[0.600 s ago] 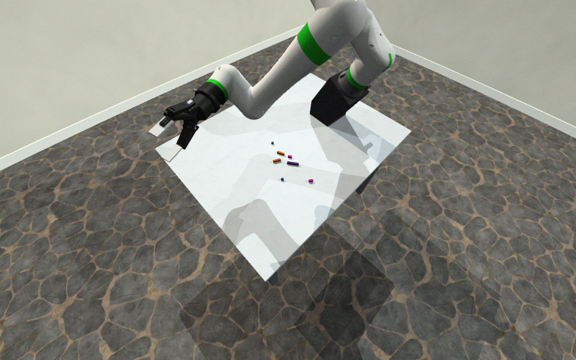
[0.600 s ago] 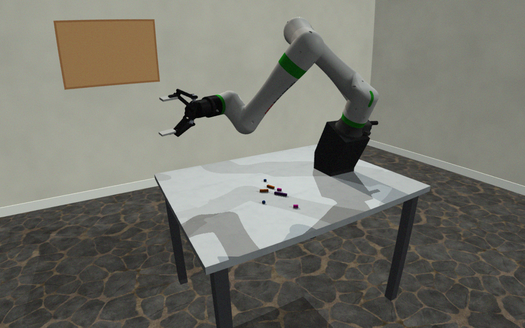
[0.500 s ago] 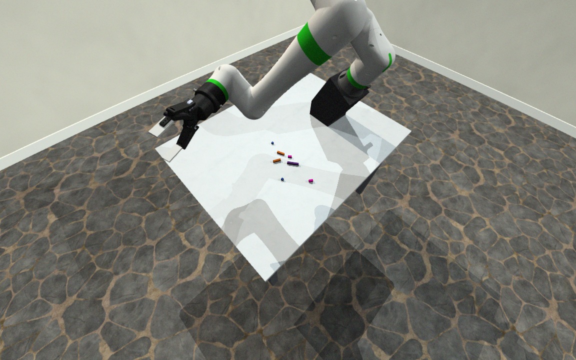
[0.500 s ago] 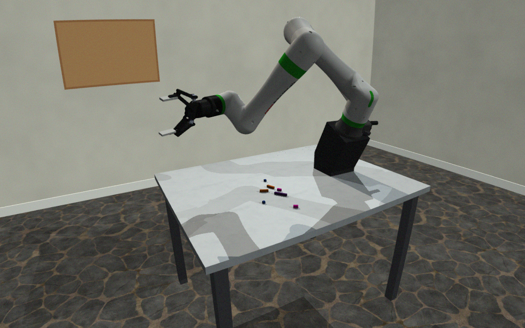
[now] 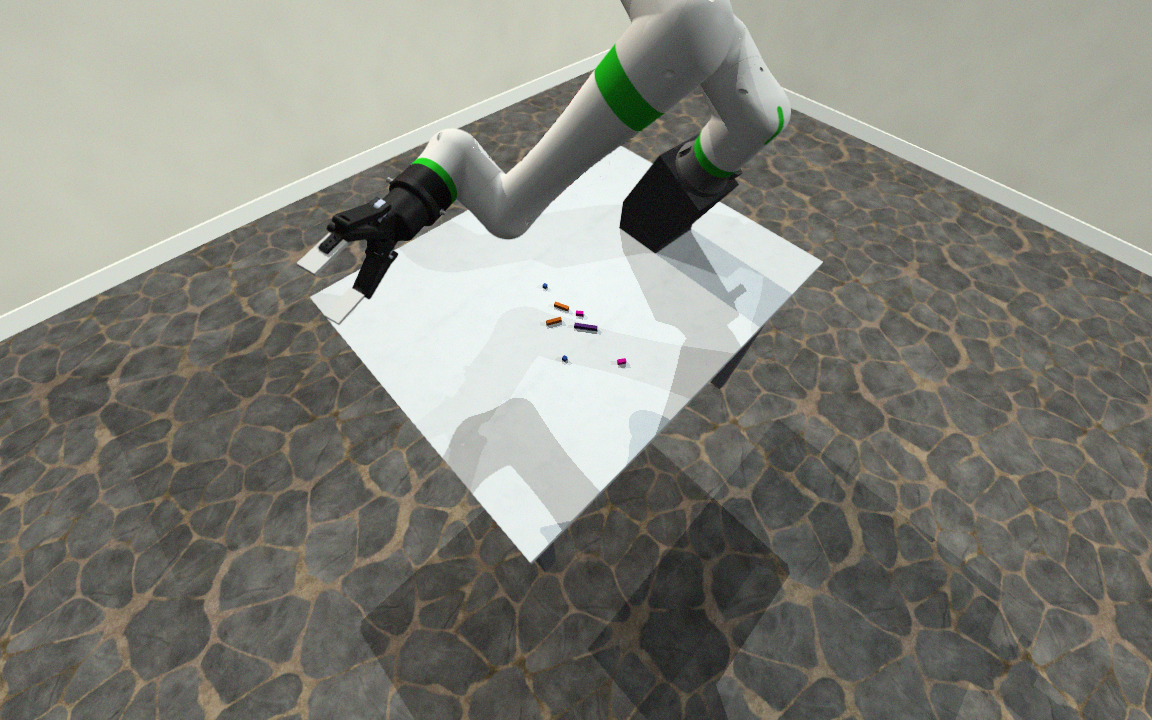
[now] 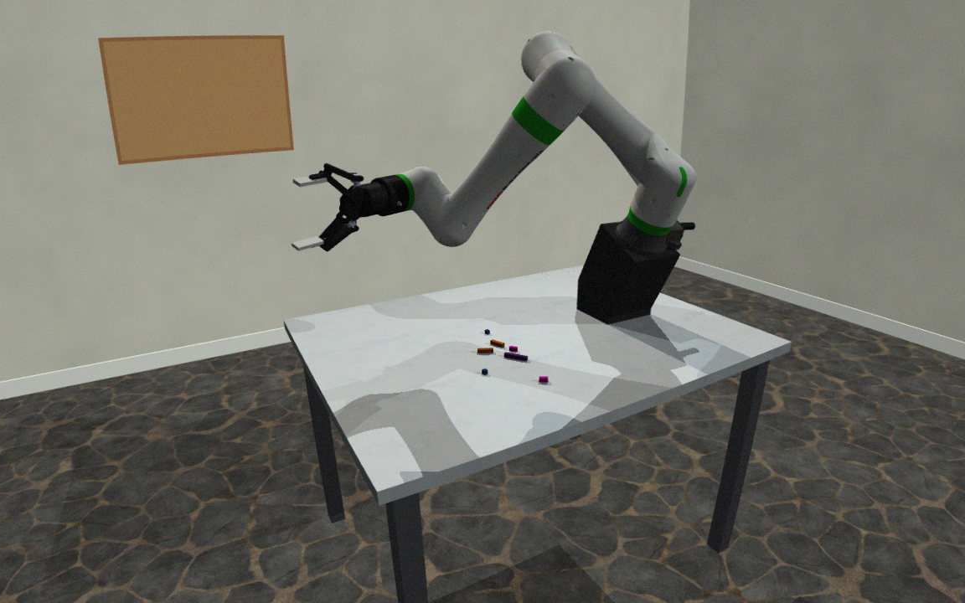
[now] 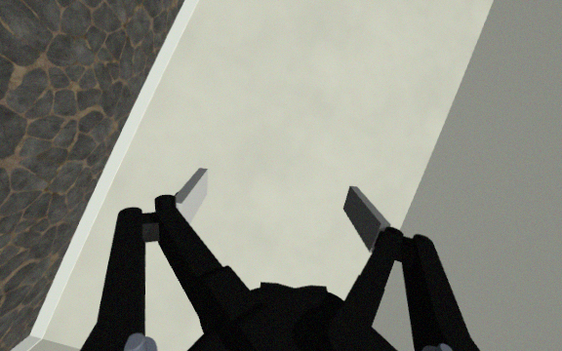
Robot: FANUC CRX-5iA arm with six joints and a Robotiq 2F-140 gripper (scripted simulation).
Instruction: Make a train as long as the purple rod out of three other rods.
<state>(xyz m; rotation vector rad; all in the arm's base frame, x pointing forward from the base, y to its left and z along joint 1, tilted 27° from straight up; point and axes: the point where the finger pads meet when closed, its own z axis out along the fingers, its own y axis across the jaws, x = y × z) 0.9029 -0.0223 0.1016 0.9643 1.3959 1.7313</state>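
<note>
Right now the purple rod is 47 cm behind my hand, 6 cm to the left of it and 39 cm below it.
</note>
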